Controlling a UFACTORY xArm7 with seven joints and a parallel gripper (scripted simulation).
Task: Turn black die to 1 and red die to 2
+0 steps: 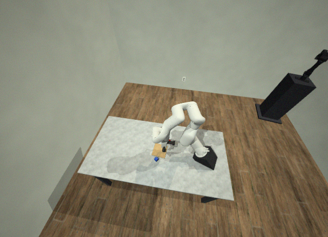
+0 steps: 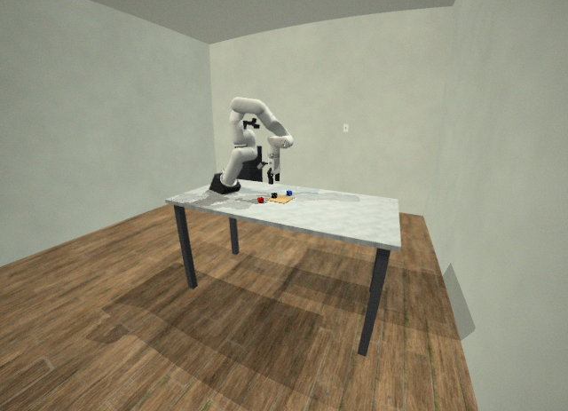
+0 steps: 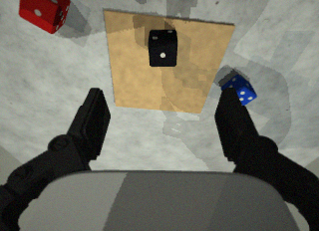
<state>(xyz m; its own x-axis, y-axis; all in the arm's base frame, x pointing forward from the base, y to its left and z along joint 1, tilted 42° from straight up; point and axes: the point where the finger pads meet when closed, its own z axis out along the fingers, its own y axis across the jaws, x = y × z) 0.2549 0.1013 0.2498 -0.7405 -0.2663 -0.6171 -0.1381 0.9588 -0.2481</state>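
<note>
Right now the red die is 12 cm to the right of my hand, 10 cm below it and 2 cm behind it. Round my hand: black die (10 cm below); then blue die (11 cm to the left, 10 cm below, 5 cm ahead); then tan mat (11 cm below, 4 cm ahead, 1 cm to the left).
</note>
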